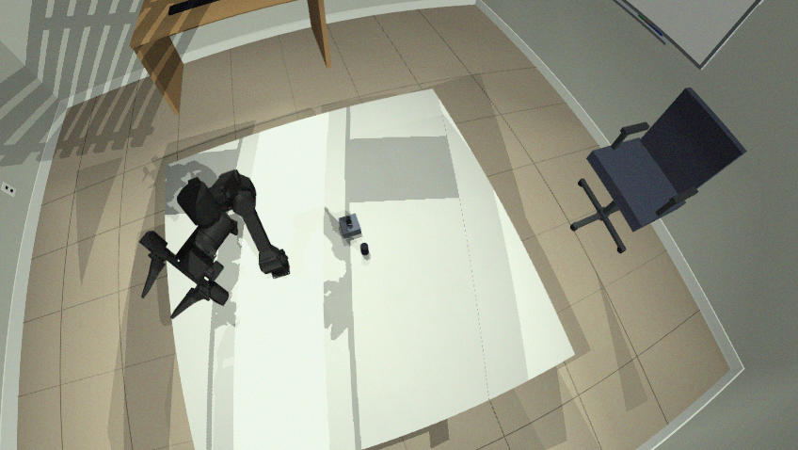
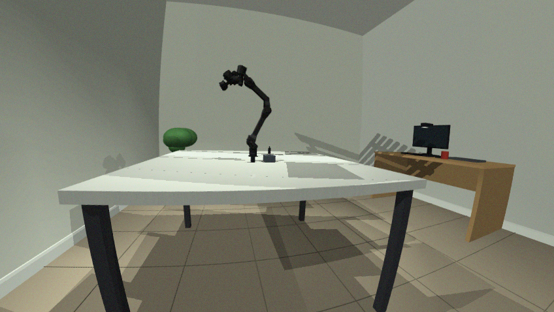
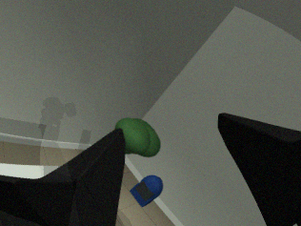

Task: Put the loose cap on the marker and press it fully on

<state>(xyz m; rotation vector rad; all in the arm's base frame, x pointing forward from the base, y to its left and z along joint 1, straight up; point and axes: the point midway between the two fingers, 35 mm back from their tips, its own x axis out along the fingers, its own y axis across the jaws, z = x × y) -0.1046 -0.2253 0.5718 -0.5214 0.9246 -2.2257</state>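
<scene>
Right now the black cap is 550 mm below my gripper tip, 430 mm ahead of it and 210 mm to the left of it. From my gripper tip the other things lie so: grey holder block: 560 mm below, 410 mm ahead, 310 mm to the left.
</scene>
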